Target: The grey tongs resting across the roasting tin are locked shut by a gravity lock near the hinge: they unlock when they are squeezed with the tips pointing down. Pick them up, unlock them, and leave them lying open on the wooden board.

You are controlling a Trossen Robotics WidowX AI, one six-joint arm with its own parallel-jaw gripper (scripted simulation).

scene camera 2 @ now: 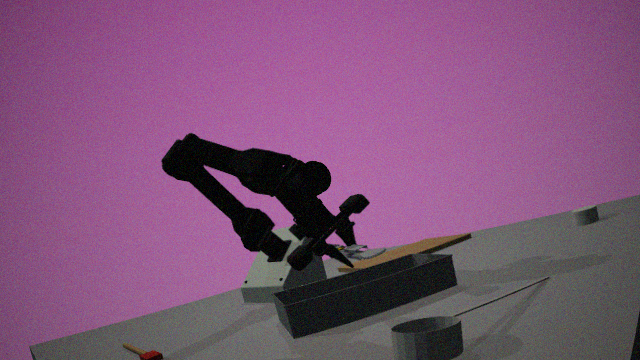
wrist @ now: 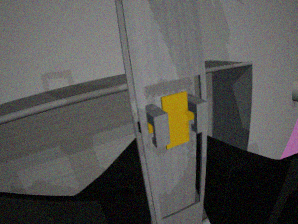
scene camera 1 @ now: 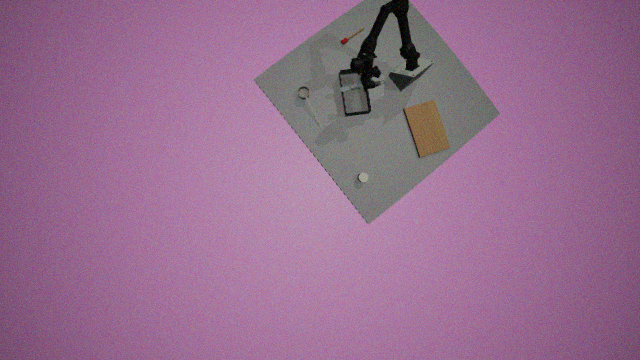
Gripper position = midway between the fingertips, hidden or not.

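Scene camera 2 shows the gripper (scene camera 2: pixel 356 263) together with a wooden board (scene camera 2: pixel 427 246) and a dark roasting tin (scene camera 2: pixel 312 308). In the wrist view, the gripper (wrist: pixel 163 138) appears again, as does a yellow lock piece (wrist: pixel 176 105). Scene camera 1 offers another view of the board (scene camera 1: pixel 424 121) and of the tin (scene camera 1: pixel 357 101).
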